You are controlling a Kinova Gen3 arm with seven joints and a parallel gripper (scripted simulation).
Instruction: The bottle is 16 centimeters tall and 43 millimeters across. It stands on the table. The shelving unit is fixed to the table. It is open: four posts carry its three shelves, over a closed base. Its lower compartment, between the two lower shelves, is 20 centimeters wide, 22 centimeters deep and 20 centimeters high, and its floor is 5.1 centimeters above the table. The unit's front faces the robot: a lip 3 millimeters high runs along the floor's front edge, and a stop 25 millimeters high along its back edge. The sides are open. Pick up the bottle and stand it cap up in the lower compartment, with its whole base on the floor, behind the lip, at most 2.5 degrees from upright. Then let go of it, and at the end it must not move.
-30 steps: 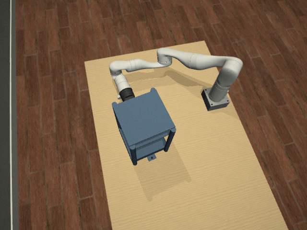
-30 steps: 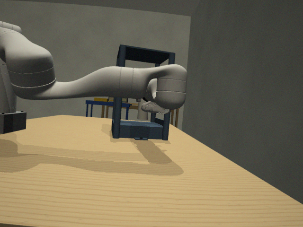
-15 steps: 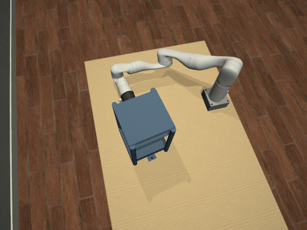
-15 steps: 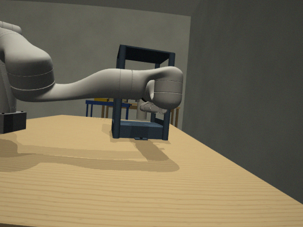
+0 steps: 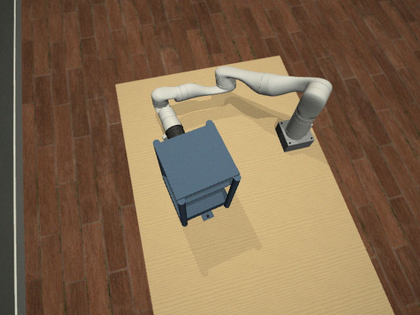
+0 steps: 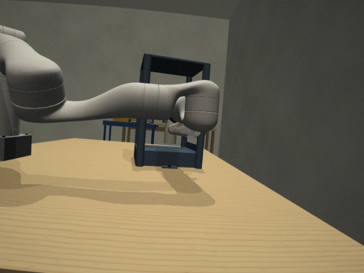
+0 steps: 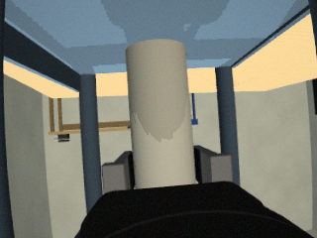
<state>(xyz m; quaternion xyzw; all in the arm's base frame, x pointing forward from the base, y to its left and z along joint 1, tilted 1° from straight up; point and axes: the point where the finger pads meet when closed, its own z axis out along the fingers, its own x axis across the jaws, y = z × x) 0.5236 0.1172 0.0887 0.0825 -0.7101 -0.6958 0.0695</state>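
Right now my hand is 20 mm below the pale bottle. Also, from my hand: blue shelving unit: 60 mm to the left, 20 mm behind, 20 mm above.
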